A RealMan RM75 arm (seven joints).
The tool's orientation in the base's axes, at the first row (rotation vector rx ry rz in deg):
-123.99, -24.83, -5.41
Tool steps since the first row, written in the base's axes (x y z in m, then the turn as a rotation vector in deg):
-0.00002, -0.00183, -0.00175, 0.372, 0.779, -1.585
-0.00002, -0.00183, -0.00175, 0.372, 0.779, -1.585
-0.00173, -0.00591, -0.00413, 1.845, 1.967, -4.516
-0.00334, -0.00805, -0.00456, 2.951, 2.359, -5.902
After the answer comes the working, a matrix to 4 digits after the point.
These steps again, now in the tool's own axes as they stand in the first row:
-0.00091, 0.00232, -0.00043, 0.205, 0.936, 1.529
-0.00091, 0.00232, -0.00043, 0.205, 0.936, 1.529
-0.00416, 0.00576, -0.00212, 1.249, 3.071, 4.084
-0.00634, 0.00669, -0.00343, 2.079, 4.311, 5.119

The tool's axes in the first row as the columns of a matrix, in the base's axes (rounded; the answer above uses it unrounded):
0.9357, 0.3410, -0.0907
0.2724, -0.5344, 0.8002
0.2244, -0.7734, -0.5929

